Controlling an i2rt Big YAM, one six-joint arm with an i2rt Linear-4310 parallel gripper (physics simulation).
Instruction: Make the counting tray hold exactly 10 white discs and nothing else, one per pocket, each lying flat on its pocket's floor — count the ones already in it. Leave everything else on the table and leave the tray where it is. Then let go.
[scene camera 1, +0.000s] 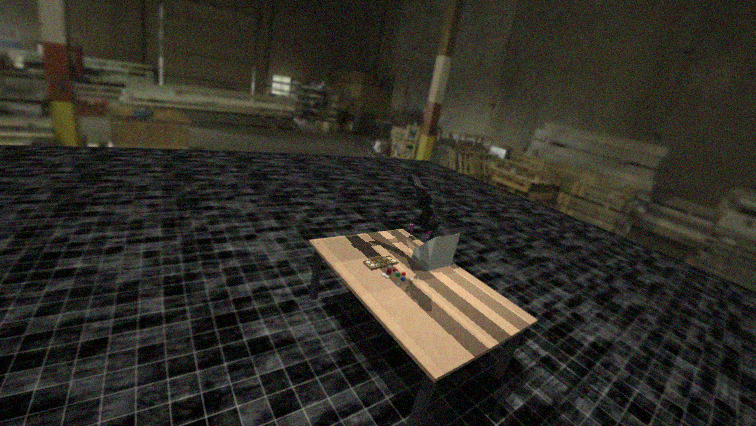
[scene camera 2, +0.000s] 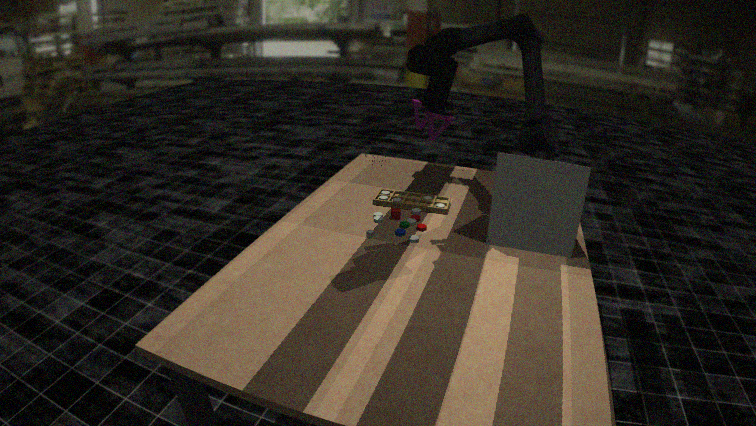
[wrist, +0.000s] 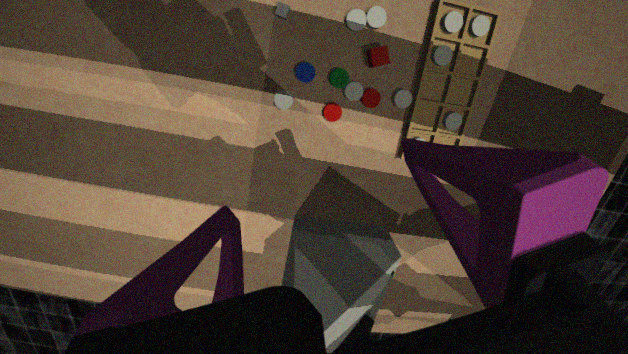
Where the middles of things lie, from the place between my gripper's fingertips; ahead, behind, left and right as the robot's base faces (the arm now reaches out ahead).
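Counting tray (scene camera 2: 410, 200): 4 cm ahead of my hand, 22 cm right of it, 28 cm below it.
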